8 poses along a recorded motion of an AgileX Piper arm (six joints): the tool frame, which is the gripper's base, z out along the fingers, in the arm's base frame.
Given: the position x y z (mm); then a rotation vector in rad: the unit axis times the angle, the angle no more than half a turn.
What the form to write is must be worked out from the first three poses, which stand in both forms.
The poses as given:
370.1, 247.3, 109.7, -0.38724, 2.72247, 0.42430
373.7, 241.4, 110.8, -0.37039, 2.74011, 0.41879
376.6, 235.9, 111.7, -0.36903, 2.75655, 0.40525
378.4, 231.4, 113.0, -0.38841, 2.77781, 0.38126
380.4, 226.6, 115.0, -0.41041, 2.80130, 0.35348
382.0, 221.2, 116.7, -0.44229, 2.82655, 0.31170
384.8, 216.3, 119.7, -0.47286, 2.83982, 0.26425
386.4, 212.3, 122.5, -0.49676, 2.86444, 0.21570
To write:
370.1, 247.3, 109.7, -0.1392, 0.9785, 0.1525, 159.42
373.7, 241.4, 110.8, -0.1324, 0.9798, 0.1498, 160.23
376.6, 235.9, 111.7, -0.1313, 0.9808, 0.1442, 161.03
378.4, 231.4, 113.0, -0.1372, 0.9813, 0.1347, 162.18
380.4, 226.6, 115.0, -0.1438, 0.9818, 0.1239, 163.48
382.0, 221.2, 116.7, -0.1537, 0.9822, 0.1083, 164.89
384.8, 216.3, 119.7, -0.1636, 0.9823, 0.0914, 165.64
386.4, 212.3, 122.5, -0.1704, 0.9826, 0.0740, 167.03

